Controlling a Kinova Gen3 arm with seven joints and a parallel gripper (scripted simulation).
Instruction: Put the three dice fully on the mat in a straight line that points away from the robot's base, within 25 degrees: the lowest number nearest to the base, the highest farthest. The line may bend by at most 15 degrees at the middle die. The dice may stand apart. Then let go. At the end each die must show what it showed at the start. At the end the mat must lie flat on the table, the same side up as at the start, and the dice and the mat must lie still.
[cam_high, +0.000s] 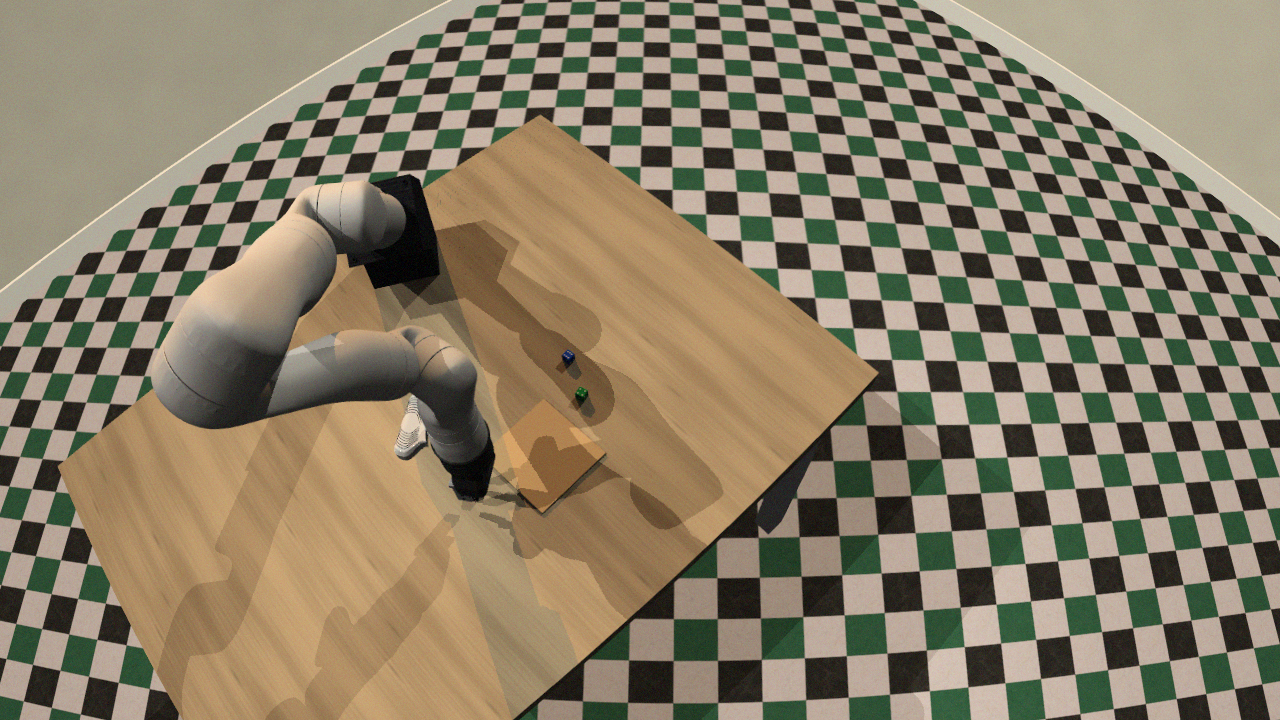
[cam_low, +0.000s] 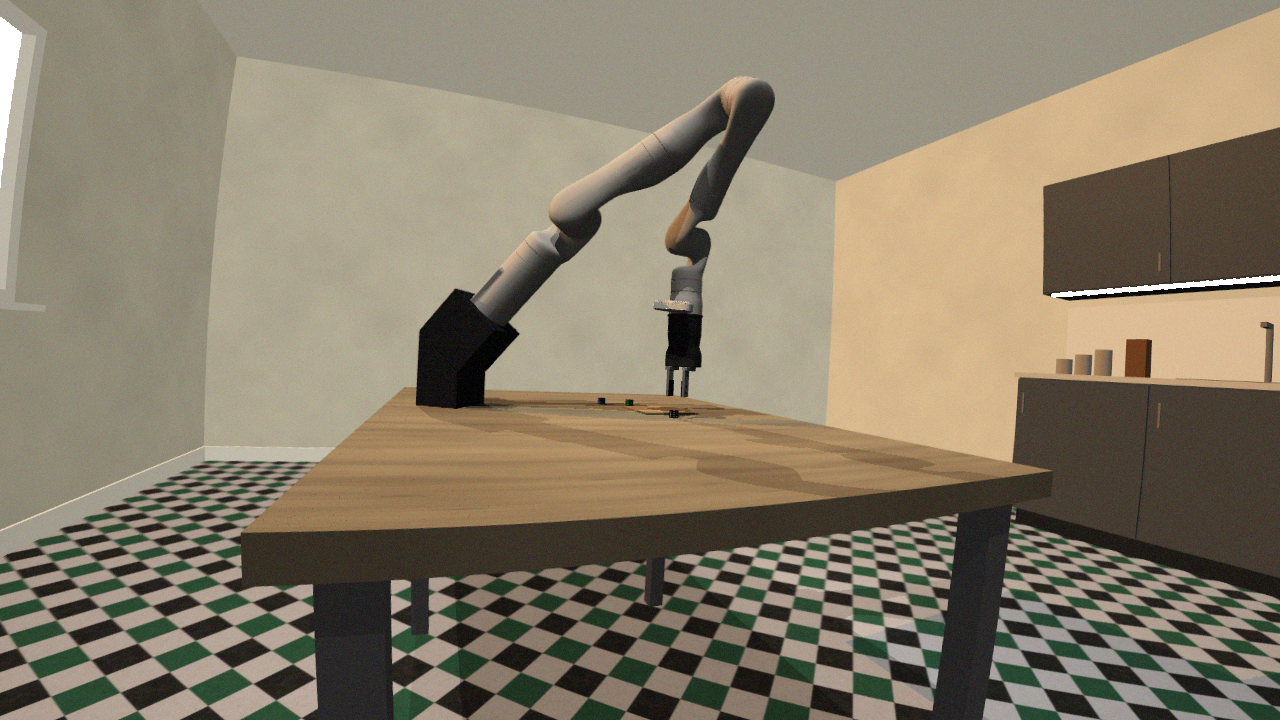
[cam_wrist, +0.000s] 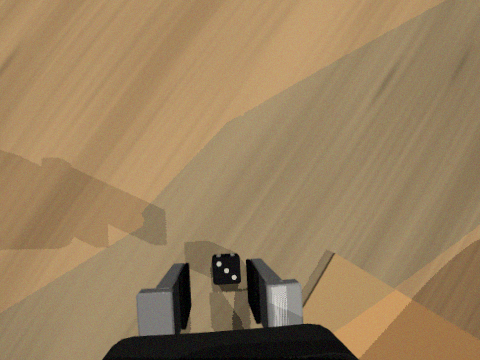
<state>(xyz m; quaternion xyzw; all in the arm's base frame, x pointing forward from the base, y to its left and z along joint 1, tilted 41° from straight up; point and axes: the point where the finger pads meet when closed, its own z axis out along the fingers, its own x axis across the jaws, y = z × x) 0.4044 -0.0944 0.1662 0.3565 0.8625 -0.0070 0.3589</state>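
Now: the black die 6 cm below my hand. Also, from my hand: green die (2 cm behind, 24 cm to the left, 6 cm below); blue die (9 cm behind, 27 cm to the left, 6 cm below); orange mat (2 cm ahead, 13 cm to the left, 6 cm below).
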